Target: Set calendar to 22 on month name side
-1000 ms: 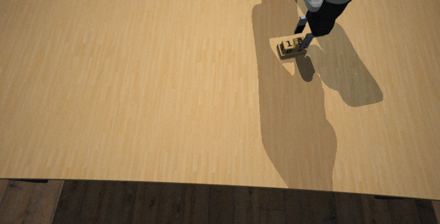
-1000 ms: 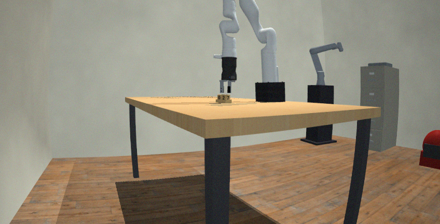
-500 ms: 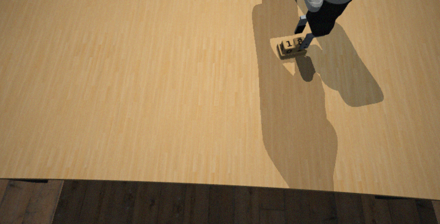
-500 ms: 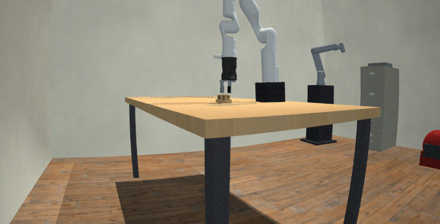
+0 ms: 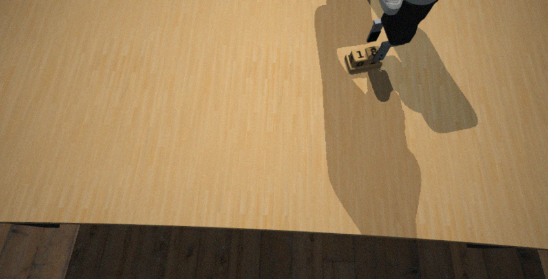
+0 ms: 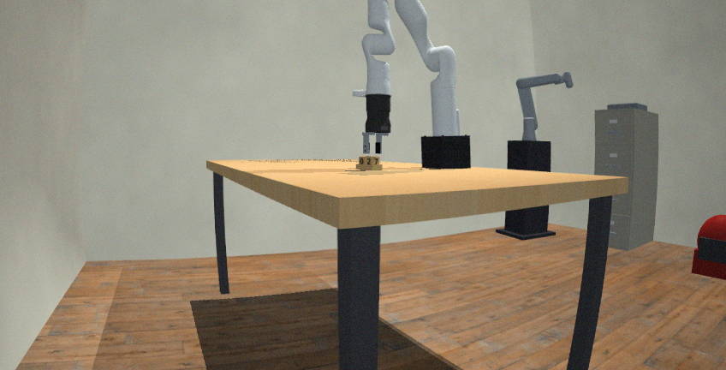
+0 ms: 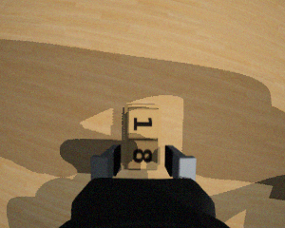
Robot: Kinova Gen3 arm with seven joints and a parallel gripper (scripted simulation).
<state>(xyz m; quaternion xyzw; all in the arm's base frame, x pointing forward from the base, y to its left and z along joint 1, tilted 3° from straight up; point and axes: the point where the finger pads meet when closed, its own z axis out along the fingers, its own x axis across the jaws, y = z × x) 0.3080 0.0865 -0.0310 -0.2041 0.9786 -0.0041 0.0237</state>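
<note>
My hand is 40 mm above the wooden number cube. Also, from my hand: wooden calendar tray: 10 mm ahead, 10 mm to the right, 60 mm below.
</note>
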